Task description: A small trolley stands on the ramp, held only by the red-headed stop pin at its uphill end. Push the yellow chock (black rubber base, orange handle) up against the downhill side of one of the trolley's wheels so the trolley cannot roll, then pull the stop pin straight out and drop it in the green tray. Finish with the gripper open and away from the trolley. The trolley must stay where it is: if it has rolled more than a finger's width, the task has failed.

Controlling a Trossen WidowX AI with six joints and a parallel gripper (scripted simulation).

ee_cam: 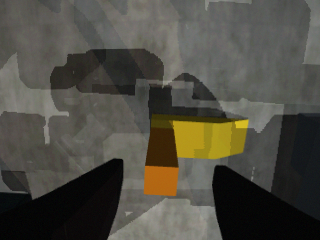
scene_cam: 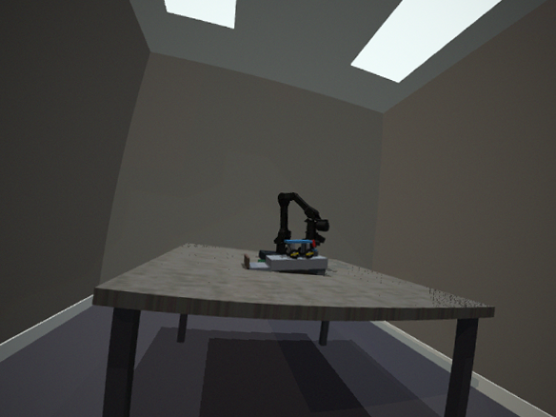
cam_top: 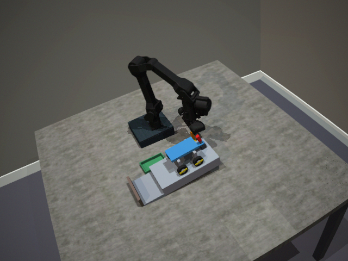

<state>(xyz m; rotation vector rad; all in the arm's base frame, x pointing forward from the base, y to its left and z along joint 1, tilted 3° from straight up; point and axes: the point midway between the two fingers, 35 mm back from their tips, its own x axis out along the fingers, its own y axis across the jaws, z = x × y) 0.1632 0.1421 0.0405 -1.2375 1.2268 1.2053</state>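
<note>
Right now my gripper tip is 2 cm short of the yellow chock and 4 cm above it. From my gripper tip the other things lie so: red-headed stop pin 14 cm ahead, 2 cm to the right, 6 cm above; then green tray 5 cm ahead, 23 cm to the right, 7 cm below; then blue-decked trolley 17 cm ahead, 11 cm to the right, 5 cm above.
</note>
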